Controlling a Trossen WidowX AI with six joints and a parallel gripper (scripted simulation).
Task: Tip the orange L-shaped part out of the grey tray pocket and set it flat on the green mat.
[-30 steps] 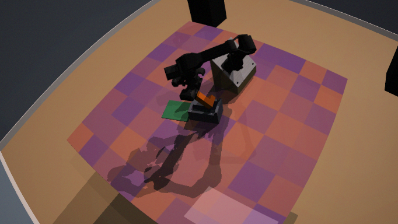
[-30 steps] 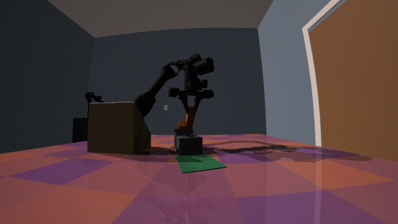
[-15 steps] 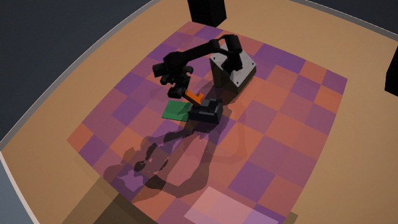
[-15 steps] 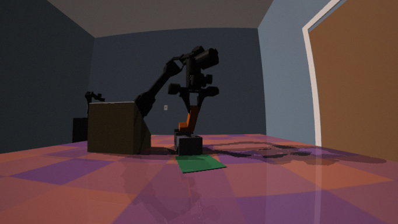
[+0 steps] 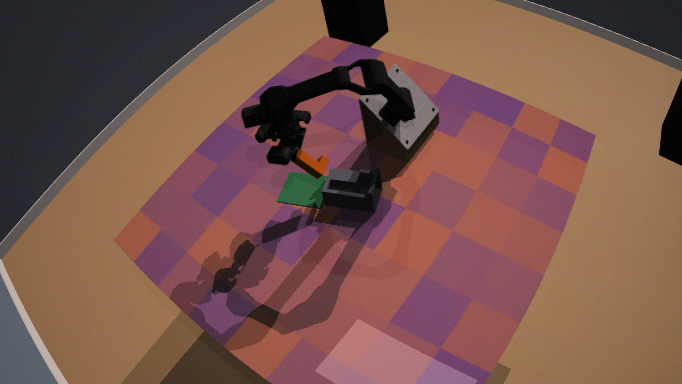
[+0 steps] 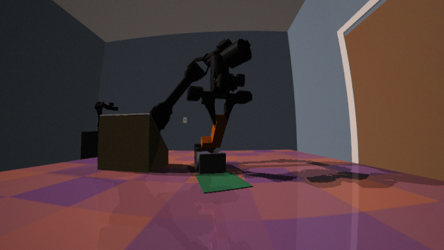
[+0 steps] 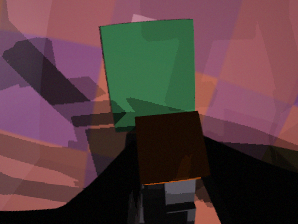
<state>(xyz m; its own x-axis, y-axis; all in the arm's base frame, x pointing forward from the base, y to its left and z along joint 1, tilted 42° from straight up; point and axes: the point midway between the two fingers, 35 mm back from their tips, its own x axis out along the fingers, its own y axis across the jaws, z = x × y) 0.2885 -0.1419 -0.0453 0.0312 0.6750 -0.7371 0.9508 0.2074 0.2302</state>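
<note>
My gripper tip is 30 mm to the right of the orange L-shaped part, 30 mm past it and 30 mm above it. Also, from my gripper tip: green mat 170 mm below, 10 mm to the right.
</note>
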